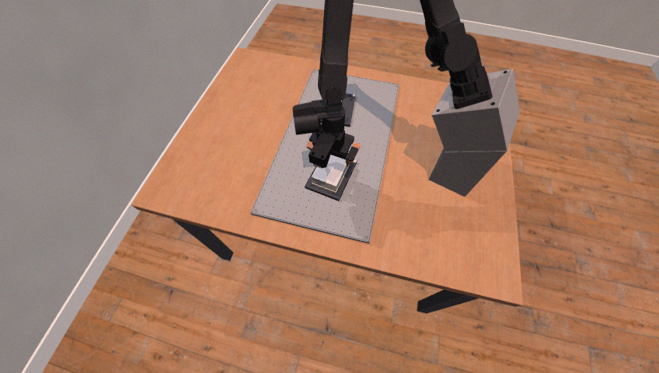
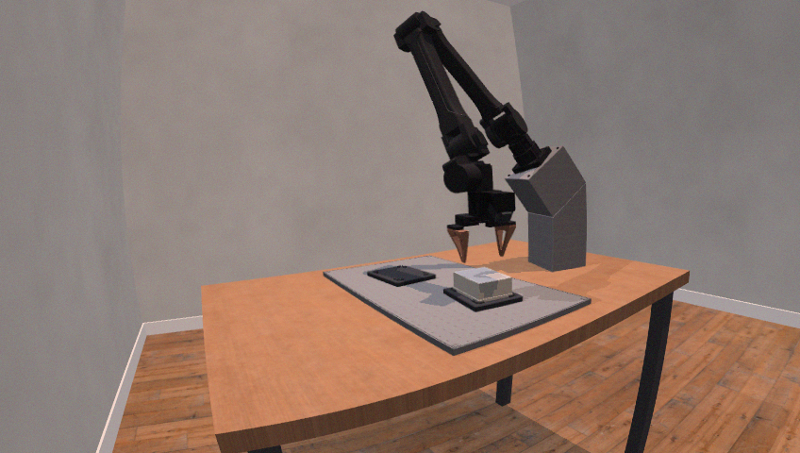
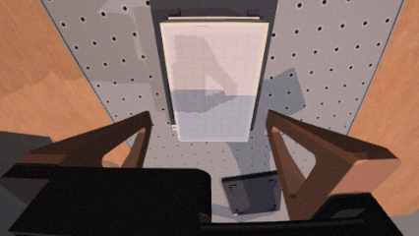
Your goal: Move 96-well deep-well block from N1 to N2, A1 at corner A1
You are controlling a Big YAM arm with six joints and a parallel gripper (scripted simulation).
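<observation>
Right now the white 96-well deep-well block is 60 mm below my hand.
</observation>
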